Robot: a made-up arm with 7 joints.
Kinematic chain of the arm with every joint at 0, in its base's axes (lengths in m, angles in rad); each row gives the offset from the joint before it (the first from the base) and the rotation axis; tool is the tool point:
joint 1: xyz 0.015 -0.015 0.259 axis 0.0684 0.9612 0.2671
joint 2: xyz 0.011 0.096 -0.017 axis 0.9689 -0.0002 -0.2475
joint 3: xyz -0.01 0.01 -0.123 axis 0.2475 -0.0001 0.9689
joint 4: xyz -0.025 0.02 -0.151 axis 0.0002 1 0
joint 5: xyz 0.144 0 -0.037 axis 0.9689 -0.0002 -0.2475
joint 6: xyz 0.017 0.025 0.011 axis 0.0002 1 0
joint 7: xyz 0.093 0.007 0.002 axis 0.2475 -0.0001 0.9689
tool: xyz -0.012 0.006 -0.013
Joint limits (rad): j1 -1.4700..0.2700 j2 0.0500..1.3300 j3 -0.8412..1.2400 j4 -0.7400..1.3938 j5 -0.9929..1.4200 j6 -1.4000..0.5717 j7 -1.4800..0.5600
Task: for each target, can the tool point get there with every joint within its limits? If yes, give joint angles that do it. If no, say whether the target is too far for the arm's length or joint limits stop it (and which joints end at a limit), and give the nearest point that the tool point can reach.
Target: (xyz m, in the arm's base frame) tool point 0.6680 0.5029 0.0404
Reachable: no: too far | nearest point 0.4804 0.3711 0.1086 | short by 0.239 m
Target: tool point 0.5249 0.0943 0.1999
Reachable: yes | joints -1.1490 0.4117 -0.3594 0.9837 0.1803 -0.7168 -0.2286
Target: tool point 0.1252 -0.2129 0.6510
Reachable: no: joint limits stop it (at a limit: joint 1, joint 2, joint 7) | nearest point 0.2247 -0.1007 0.4263 | short by 0.270 m
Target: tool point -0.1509 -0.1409 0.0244
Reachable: no: joint limits stop it (at a limit: joint 1, joint 2, joint 3, joint 5, joint 6, joint 7) | nearest point -0.0272 -0.0881 -0.0354 | short by 0.147 m
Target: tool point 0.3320 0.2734 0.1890
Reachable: yes | joints -0.4201 0.7748 0.4393 0.1085 1.0621 -0.6127 -0.5127
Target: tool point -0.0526 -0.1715 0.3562
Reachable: no: joint limits stop it (at a limit: joint 1, joint 2, joint 3, joint 4, joint 5, joint 7) | nearest point 0.1251 -0.1003 0.3229 | short by 0.194 m
